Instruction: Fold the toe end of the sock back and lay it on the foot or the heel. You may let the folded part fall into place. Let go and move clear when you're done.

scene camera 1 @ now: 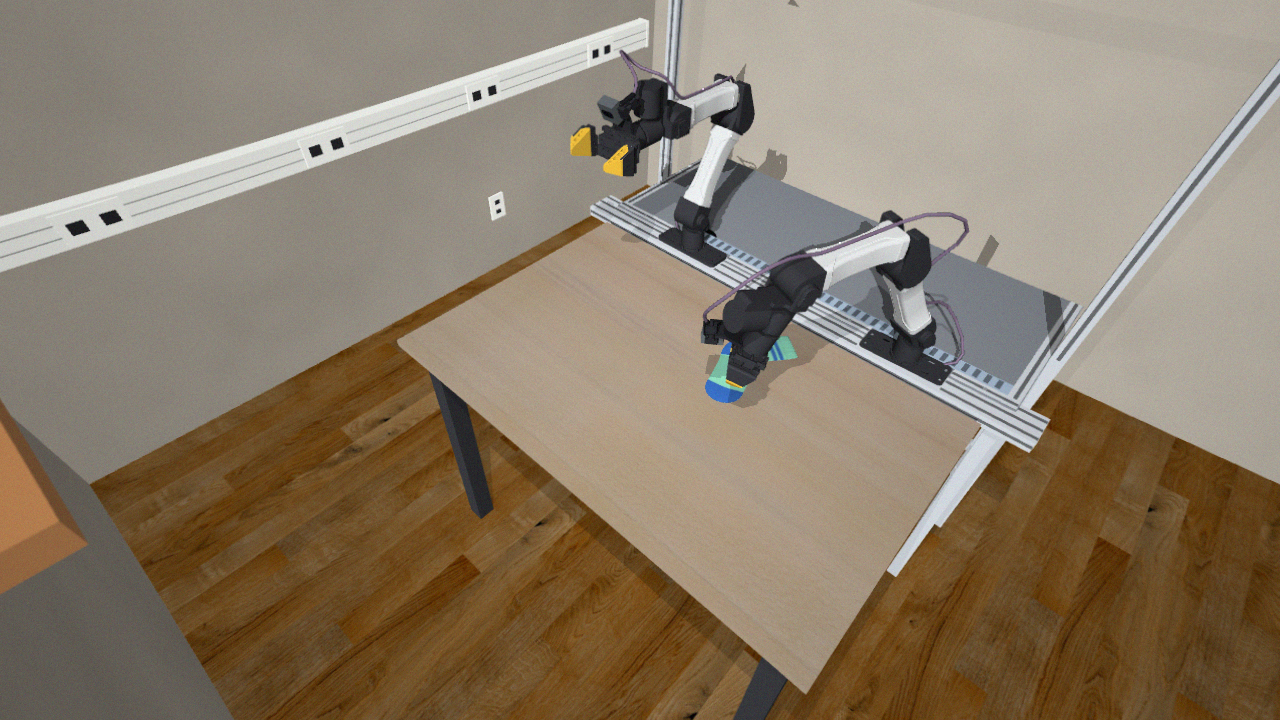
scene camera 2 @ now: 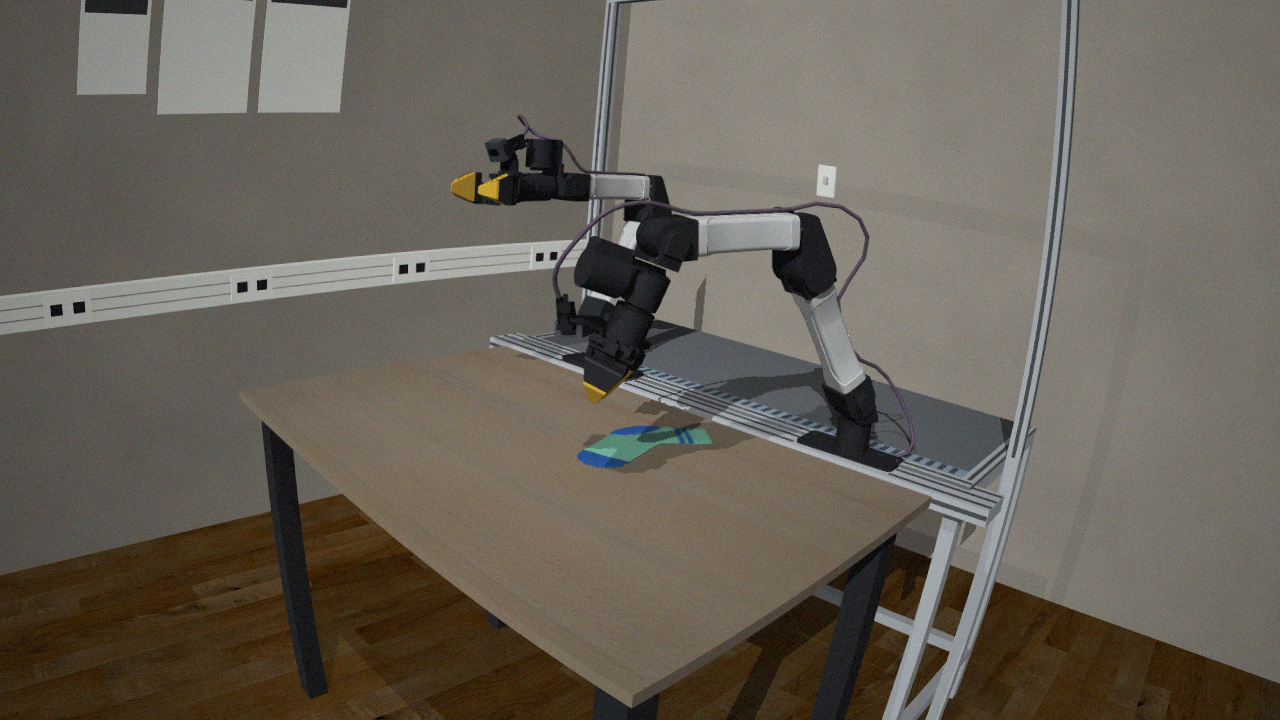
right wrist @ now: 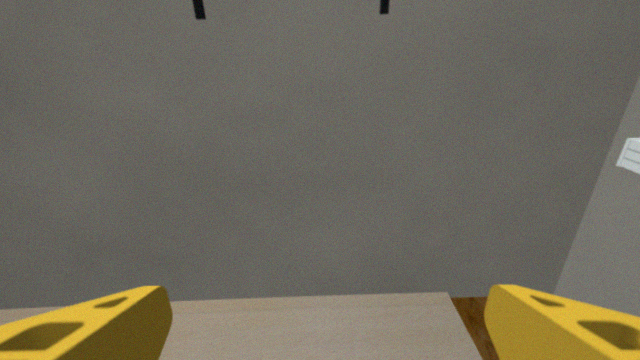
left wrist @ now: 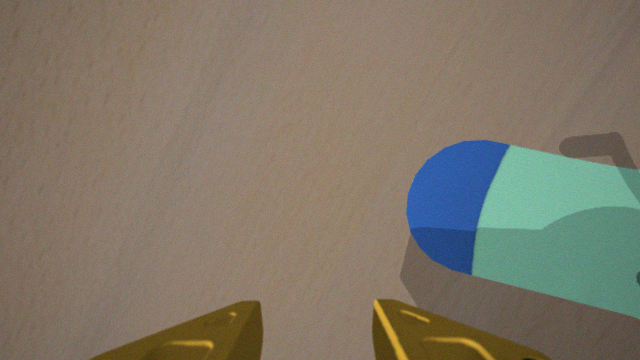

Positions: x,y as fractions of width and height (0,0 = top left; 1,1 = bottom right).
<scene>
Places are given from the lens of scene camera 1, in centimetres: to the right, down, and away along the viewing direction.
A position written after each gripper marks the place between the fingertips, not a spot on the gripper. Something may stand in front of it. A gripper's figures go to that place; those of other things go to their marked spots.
left gripper (scene camera 1: 0.57,0.53): 18, 4, 121
right gripper (scene camera 1: 0.46,0.22): -11, -40, 125
mint-green sock (scene camera 1: 0.56,0.54): 17, 6, 136
</scene>
